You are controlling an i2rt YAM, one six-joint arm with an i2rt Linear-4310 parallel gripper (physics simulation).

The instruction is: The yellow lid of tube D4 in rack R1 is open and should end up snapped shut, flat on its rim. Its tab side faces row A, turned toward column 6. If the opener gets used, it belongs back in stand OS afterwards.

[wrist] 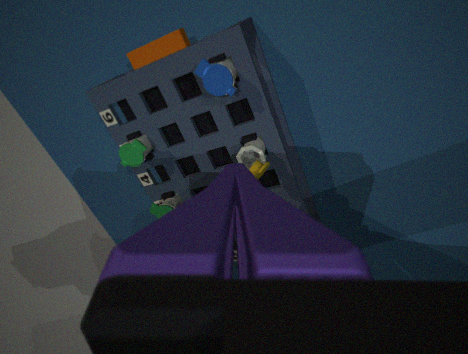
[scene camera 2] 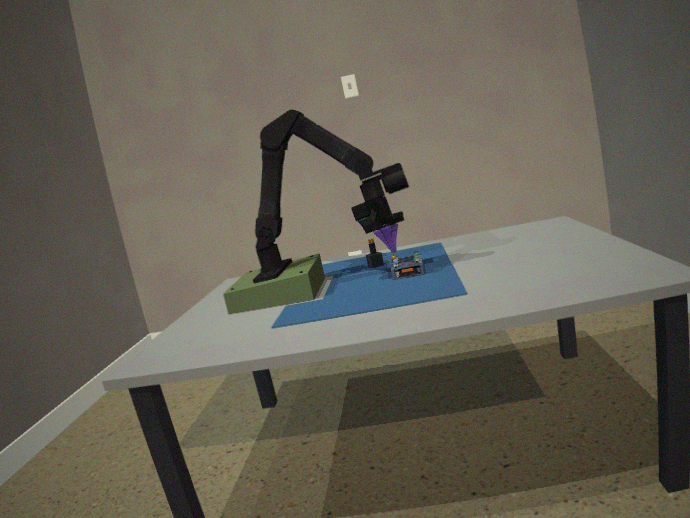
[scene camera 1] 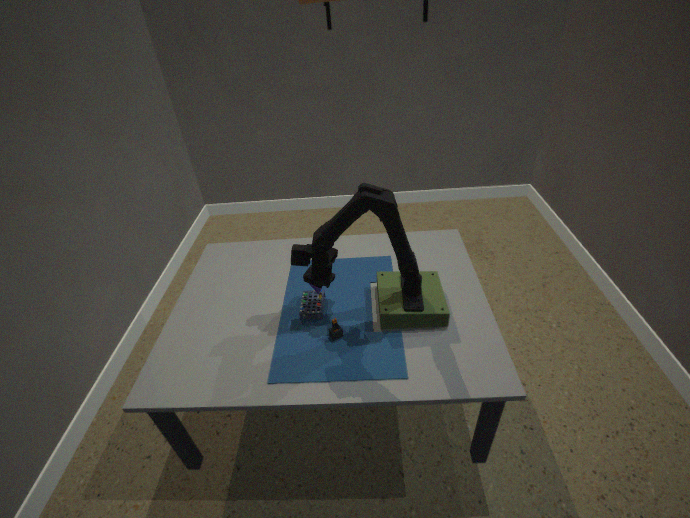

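Pixels of known places: gripper, between the fingertips: (wrist: pixel 235 176) (scene camera 2: pixel 394 252) (scene camera 1: pixel 318 292); arm's base, origin of its link: (scene camera 2: pixel 273 271) (scene camera 1: pixel 411 292).
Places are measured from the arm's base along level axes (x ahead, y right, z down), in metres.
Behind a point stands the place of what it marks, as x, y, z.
Rack R1 (scene camera 1: pixel 311 315) @[0.378, -0.048, 0.064] (scene camera 2: pixel 394 273) @[0.344, 0.065, 0.049] (wrist: pixel 162 116) @[0.388, 0.039, 0.036] stands on the blue mat. In the wrist view tube D4 (wrist: pixel 251 154) @[0.350, 0.010, 0.031] shows its pale open mouth. Its yellow lid (wrist: pixel 257 169) @[0.345, 0.009, 0.015] is open, off the rim on the side away from column 6. My gripper (scene camera 1: pixel 318 292) @[0.351, 0.014, 0.004] (scene camera 2: pixel 394 252) @[0.351, 0.014, 0.004] (wrist: pixel 235 176) @[0.351, 0.014, 0.004] is shut with nothing between its purple fingers. Its tips are over the rack, close beside the yellow lid in the wrist view; the exact gap cannot be told. The fingers hide the rack's near part. The opener (scene camera 1: pixel 333 321) @[0.277, -0.157, -0.016] (scene camera 2: pixel 371 242) @[0.275, -0.148, -0.009] stands upright in the dark stand OS (scene camera 1: pixel 335 332) @[0.274, -0.167, 0.028] (scene camera 2: pixel 374 259) @[0.276, -0.133, 0.042].
A blue-lidded tube (wrist: pixel 218 80) @[0.350, 0.049, 0.024] stands near the rack's far corner, and green-lidded tubes (wrist: pixel 134 152) @[0.405, 0.029, 0.025] (wrist: pixel 161 209) @[0.408, -0.006, 0.024] along the row A side. An orange block (wrist: pixel 159 48) @[0.377, 0.068, 0.043] is at the column 6 end. The arm's green base (scene camera 1: pixel 415 318) @[-0.005, -0.112, 0.021] (scene camera 2: pixel 273 289) @[0.028, 0.128, 0.023] stands beside the blue mat (scene camera 1: pixel 362 365) @[0.179, -0.277, 0.067] (scene camera 2: pixel 362 301) @[0.270, 0.226, 0.066].
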